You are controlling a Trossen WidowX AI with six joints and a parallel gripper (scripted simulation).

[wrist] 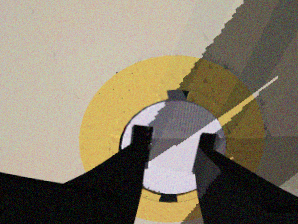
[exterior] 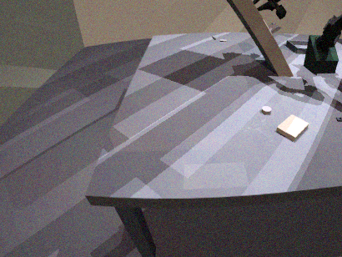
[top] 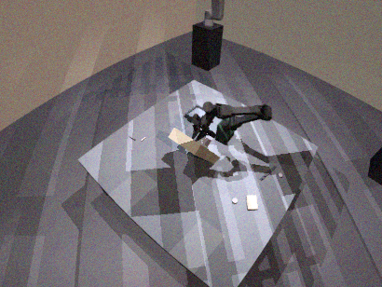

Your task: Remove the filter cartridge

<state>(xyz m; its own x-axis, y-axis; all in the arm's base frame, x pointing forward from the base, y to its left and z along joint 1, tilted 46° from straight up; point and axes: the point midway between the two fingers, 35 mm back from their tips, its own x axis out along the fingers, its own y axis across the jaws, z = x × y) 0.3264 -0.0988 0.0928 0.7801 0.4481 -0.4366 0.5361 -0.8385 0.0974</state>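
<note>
The round pale cartridge is 1 cm ahead of my gripper tip and 1 cm below it. Round my gripper tip: service panel 3 cm behind, 8 cm below.
</note>
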